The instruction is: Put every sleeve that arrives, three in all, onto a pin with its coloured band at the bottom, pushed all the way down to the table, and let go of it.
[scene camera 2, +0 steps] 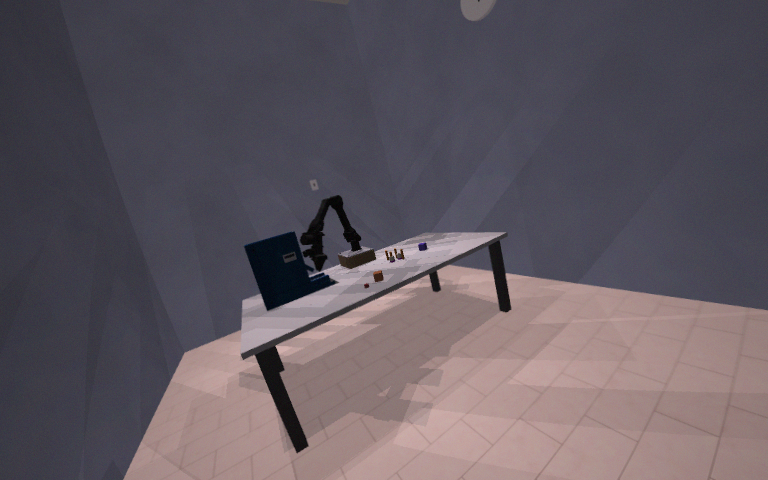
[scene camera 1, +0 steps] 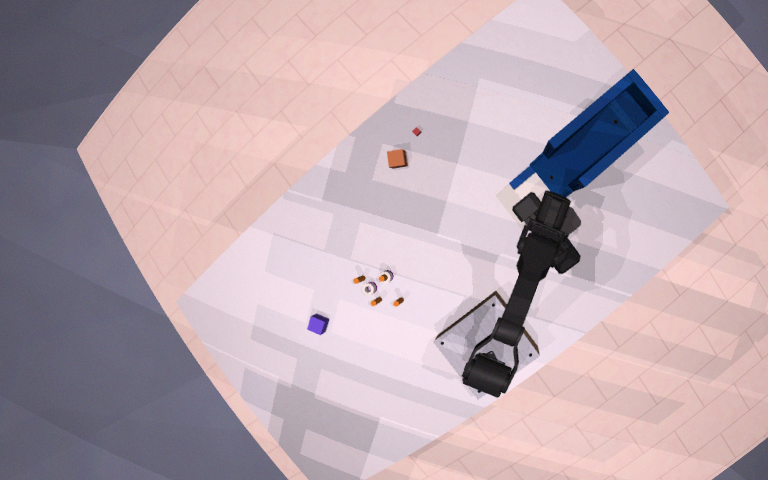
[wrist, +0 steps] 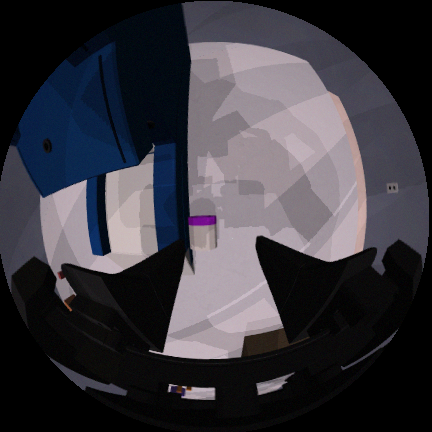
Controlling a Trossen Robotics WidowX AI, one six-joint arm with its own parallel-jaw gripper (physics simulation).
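Note:
A pale sleeve point(wrist: 202, 237) with a purple band at its far end is near the blue chute's wall in the wrist view; whether it stands or lies is unclear. My gripper point(wrist: 220, 243) point(scene camera 2: 320, 266) is open and empty, pointing down above it, with the sleeve showing nearer the left finger. In scene camera 1 the arm hides this sleeve. Four orange-tipped pins include a left pin point(scene camera 1: 359, 279), a lower pin point(scene camera 1: 376, 301) and a right pin point(scene camera 1: 398, 302). One white sleeve point(scene camera 1: 389, 275) surrounds the fourth pin point(scene camera 1: 382, 277). Another sleeve point(scene camera 1: 364, 288) stands among them; no orange tip shows through it.
The blue chute point(scene camera 1: 594, 164) point(scene camera 2: 271, 277) point(wrist: 75, 150) rises beside the gripper. An orange cube point(scene camera 1: 396, 159) point(scene camera 2: 378, 276), a small red cube point(scene camera 1: 416, 131) point(scene camera 2: 366, 285) and a purple cube point(scene camera 1: 317, 324) point(scene camera 2: 422, 246) lie on the table. The arm stands on a box point(scene camera 1: 461, 339) point(scene camera 2: 356, 259).

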